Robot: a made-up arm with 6 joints. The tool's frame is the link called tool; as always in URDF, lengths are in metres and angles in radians. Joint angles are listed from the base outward.
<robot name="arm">
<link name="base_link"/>
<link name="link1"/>
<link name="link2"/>
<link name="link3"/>
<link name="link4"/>
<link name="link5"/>
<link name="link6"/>
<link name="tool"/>
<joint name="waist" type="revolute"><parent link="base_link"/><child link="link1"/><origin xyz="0 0 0.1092"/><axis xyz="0 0 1"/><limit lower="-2.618" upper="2.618"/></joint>
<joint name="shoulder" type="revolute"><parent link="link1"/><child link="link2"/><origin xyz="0 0 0"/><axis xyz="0.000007 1 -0.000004"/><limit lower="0" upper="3.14"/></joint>
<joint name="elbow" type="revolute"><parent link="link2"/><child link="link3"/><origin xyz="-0.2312 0 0.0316"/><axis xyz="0.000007 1 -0.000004"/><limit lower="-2.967" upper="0"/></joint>
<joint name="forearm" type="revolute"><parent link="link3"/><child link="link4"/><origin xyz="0.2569 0 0.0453"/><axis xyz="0.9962 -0.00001 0.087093"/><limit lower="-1.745" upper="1.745"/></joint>
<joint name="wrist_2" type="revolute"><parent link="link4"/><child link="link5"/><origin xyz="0 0 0"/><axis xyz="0.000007 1 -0.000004"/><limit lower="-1.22" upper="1.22"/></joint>
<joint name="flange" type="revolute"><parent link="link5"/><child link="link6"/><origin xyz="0.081 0 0.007"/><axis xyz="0.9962 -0.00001 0.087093"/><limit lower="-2.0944" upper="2.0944"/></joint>
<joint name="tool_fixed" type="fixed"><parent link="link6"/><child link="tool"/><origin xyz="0 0 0" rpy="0 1.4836 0"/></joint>
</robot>
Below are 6 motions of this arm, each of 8 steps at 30 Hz.
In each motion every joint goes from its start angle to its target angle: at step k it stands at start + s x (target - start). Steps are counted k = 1, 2, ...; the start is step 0. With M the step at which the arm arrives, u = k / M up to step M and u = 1 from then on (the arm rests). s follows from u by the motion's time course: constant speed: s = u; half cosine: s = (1 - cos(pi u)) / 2; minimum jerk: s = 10 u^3 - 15 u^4 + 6 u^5.
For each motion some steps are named. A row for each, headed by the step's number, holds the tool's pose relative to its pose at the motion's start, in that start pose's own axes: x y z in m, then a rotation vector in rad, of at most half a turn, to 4 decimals.
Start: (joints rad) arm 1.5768 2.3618 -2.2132 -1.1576 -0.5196 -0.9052
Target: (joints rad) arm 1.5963 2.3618 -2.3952 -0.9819 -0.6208 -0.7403
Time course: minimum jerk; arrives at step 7
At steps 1, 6, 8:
1: 0.0005 -0.0016 0.0002 0.0067 0.0013 0.0055
6: 0.0182 -0.0679 0.0023 0.2948 0.0232 0.2253
8: 0.0186 -0.0695 0.0022 0.3021 0.0229 0.2305

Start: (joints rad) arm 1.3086 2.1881 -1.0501 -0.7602 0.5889 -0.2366
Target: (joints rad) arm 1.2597 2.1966 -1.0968 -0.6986 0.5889 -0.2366
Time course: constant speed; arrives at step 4
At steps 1, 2, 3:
1: 0.0012 -0.0039 0.0006 -0.0045 -0.0039 0.0277
2: 0.0025 -0.0079 0.0012 -0.0089 -0.0080 0.0554
3: 0.0038 -0.0119 0.0018 -0.0132 -0.0121 0.0830

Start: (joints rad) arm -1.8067 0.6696 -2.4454 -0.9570 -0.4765 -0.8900
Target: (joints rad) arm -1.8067 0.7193 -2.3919 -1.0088 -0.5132 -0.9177
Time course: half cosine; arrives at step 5
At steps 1, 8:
1: -0.0014 0.0041 -0.0003 -0.0076 -0.0060 -0.0033
8: -0.0152 0.0426 -0.0050 -0.0781 -0.0660 -0.0324

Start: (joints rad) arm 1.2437 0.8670 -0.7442 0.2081 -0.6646 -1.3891
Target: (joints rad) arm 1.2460 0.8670 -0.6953 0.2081 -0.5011 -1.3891
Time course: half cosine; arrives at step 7
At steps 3, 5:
3: 0.0030 0.0104 -0.0030 -0.0805 0.0173 -0.0018
5: 0.0063 0.0215 -0.0069 -0.1682 0.0362 -0.0037

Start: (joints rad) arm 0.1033 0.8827 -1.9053 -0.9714 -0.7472 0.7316
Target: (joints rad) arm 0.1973 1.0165 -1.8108 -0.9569 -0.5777 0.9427
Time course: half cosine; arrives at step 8
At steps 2, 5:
2: 0.0149 0.0003 -0.0012 0.0162 0.0374 0.0625
5: 0.0699 0.0072 -0.0077 0.0785 0.1774 0.2910

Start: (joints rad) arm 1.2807 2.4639 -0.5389 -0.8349 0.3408 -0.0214
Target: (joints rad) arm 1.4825 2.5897 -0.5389 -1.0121 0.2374 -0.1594
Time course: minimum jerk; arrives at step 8
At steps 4, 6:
4: -0.0093 0.0121 0.0088 0.0286 0.0131 -0.2540
6: -0.0148 0.0225 0.0163 0.0421 0.0264 -0.4553

